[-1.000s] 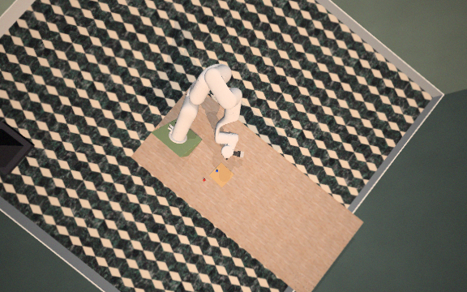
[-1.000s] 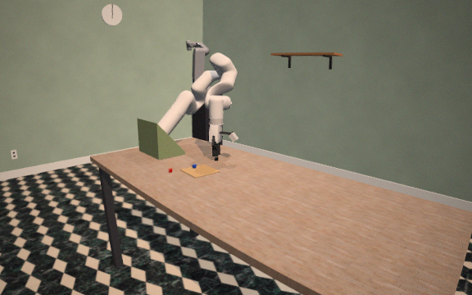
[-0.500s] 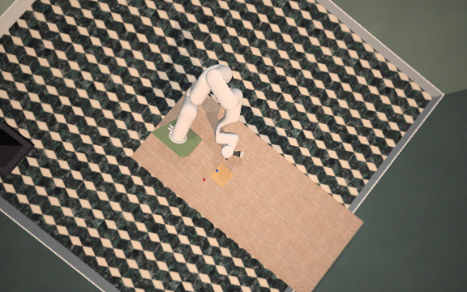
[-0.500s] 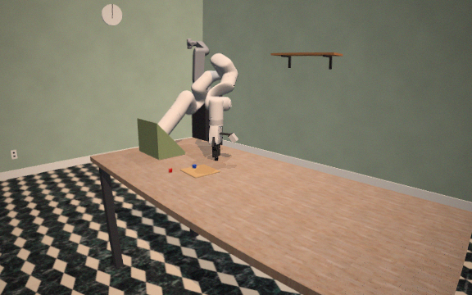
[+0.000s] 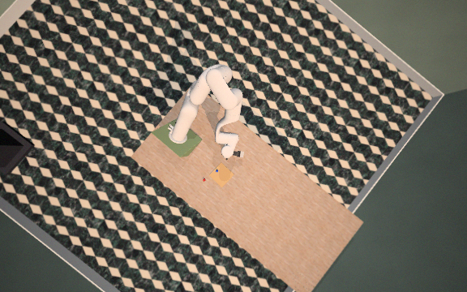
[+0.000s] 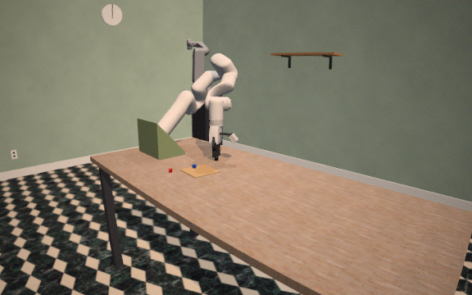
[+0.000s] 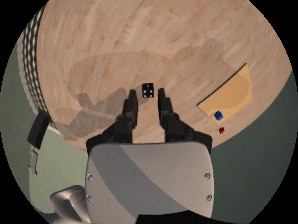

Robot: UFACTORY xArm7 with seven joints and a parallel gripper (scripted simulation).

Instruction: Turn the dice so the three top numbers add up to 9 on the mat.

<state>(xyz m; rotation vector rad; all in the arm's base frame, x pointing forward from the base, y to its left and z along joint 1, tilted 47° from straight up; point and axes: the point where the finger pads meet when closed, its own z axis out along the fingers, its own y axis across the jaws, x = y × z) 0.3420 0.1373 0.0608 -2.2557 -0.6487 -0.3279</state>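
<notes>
My gripper is now 30 mm above the black die. Round my hand: blue die (30 mm ahead, 170 mm to the right, 30 mm below); tan mat (80 mm ahead, 180 mm to the right, 40 mm below); red die (290 mm to the right, 30 mm below).
</notes>
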